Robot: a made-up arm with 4 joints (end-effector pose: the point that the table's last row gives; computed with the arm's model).
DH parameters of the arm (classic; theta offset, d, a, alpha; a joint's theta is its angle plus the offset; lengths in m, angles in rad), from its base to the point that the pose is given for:
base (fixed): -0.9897 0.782 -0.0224 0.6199
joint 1: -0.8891 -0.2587 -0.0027 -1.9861
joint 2: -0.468 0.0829 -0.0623 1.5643
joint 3: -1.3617 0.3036 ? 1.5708
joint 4: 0 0.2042 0.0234 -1.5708
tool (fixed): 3.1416 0.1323 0 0
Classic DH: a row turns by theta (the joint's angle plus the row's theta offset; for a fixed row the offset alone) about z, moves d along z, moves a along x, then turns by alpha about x.
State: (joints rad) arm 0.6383 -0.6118 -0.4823 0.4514
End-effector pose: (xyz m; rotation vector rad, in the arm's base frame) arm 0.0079 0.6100 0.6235 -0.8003 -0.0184 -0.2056
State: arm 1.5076 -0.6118 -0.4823 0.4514
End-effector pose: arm -0.2719 0.3911 0.3708 -1.1295 -0.6144 0.3730
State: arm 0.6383 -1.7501 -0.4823 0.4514
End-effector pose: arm 0.1830 0.3930 0.1461 -1.8014 -0.4312 -0.5688
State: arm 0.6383 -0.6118 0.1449 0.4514
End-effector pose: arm -0.1047 0.5431 0.6341 -1.0452 0.2381 0.3332
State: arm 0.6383 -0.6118 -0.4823 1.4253
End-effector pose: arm 0.1228 0.5614 0.6078 -0.6337 0.8979 -0.5768
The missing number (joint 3, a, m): 0.097
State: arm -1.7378 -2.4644 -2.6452 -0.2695
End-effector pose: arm 0.3867 0.1115 0.1049 -2.5369 -0.4951 -0.9868
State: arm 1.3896 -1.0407 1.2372 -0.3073
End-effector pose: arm -0.3258 0.2059 0.5269 -1.8207 0.2066 1.8410
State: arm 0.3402 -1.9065 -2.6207 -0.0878
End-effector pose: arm 0.4249 0.5109 0.4111 -0.7813 -2.4259 -1.4135
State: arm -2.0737 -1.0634 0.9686 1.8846
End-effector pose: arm 0.4478 0.0045 0.5951 1.0435 2.6953 0.9670
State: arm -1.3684 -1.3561 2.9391 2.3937
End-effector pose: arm 0.3130 -0.0546 0.6838 1.4275 -1.1180 -2.3252
